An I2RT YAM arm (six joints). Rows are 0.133 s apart.
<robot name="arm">
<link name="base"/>
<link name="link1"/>
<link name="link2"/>
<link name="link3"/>
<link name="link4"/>
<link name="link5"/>
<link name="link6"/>
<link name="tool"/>
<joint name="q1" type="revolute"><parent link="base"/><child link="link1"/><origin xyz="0 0 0.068" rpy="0 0 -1.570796"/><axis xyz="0 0 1"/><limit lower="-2.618" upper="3.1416"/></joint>
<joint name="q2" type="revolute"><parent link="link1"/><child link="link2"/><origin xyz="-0.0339 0.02 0.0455" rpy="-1.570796 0 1.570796"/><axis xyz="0 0 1"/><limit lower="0" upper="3.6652"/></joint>
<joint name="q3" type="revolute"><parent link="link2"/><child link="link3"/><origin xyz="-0.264 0 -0.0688" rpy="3.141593 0 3.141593"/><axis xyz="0 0 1"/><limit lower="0" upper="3.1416"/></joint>
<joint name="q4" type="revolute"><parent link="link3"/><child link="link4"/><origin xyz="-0.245 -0.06 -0.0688" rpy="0 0 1.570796"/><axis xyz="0 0 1"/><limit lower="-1.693" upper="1.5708"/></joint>
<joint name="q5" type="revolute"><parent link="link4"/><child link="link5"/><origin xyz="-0.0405 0.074 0.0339" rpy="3.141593 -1.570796 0"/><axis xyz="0 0 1"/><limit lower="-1.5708" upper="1.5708"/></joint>
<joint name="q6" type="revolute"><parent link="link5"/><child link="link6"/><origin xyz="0 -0.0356 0.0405" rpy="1.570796 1.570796 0"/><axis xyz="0 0 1"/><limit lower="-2.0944" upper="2.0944"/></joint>
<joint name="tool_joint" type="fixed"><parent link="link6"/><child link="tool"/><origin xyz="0 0 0" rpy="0 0 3.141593"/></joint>
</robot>
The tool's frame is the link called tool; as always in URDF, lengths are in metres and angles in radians.
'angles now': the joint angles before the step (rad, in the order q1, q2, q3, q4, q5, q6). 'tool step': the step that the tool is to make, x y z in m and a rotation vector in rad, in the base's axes. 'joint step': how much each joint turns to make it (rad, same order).
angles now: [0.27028, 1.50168, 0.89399, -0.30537, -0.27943, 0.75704]
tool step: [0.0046, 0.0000, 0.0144, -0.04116, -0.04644, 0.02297]
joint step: [-0.00109, -0.00817, 0.04825, -0.03657, 0.02598, -0.05299]
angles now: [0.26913, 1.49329, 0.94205, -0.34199, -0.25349, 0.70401]
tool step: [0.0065, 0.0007, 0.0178, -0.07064, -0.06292, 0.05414]
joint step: [0.00010, -0.00012, 0.06879, -0.05019, 0.03134, -0.09834]
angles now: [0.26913, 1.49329, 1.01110, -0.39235, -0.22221, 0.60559]
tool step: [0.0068, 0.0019, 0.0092, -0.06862, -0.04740, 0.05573]
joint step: [0.00292, 0.01652, 0.05103, -0.02652, 0.02623, -0.09319]
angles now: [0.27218, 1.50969, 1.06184, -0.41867, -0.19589, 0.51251]
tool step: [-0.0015, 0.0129, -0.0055, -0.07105, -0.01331, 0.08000]
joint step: [0.04307, 0.01950, 0.00278, -0.00465, 0.03164, -0.07556]
